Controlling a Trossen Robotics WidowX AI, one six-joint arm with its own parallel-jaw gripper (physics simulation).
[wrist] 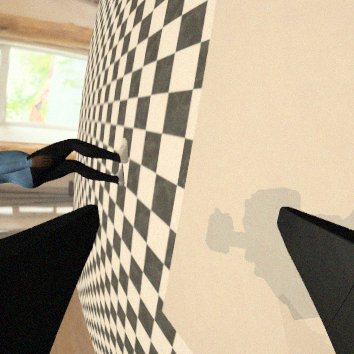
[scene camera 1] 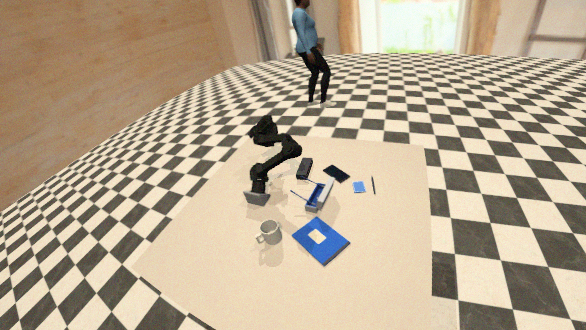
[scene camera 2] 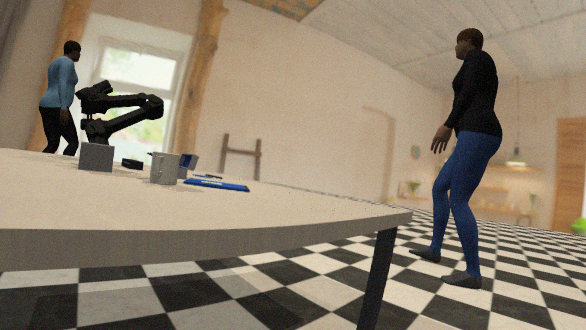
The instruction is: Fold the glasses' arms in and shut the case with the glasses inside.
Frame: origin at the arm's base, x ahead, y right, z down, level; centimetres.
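Where they show: gripper, fingertip midpoint: [wrist: 190,215]; arm's base, link origin: [scene camera 1: 257,192] [scene camera 2: 97,155].
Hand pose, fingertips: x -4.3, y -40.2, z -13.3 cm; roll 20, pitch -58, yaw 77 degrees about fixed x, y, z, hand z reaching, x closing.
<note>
Each offset is from my fingertips to the top centre of the thing. "spot": to the spot under its first point.
The grey case with a blue lining {spot: dx +41.1, dy +38.4, dz +8.8 cm} [scene camera 1: 326,193] [scene camera 2: 189,161] stands open on the table, its lid raised on the side away from the arm's base. The glasses [scene camera 1: 299,195] lie in the case's lower half. Both their thin dark blue arms are unfolded and stick out over the case's edge towards the robot's base. The rest of the frame is too small to make out. My gripper [wrist: 190,215] is open and empty, high up and well away from the case, facing the table's edge and the floor. The case and glasses do not show in the wrist view.
A grey mug {spot: dx +20.7, dy +59.3, dz +17.1 cm} [scene camera 1: 271,232] [scene camera 2: 166,168] and a blue book {dx +42.9, dy +57.3, dz +17.1 cm} [scene camera 1: 330,243] [scene camera 2: 216,185] are near the case. A black box {dx +21.0, dy +13.7, dz +14.4 cm} [scene camera 1: 304,168] [scene camera 2: 132,164], a dark phone {dx +39.6, dy +13.8, dz +17.1 cm} [scene camera 1: 336,173], a blue card {dx +53.7, dy +22.5, dz +17.4 cm} [scene camera 1: 359,187] and a pen {dx +60.9, dy +19.7, dz +17.0 cm} [scene camera 1: 373,185] lie beyond it. Two people stand off the table.
</note>
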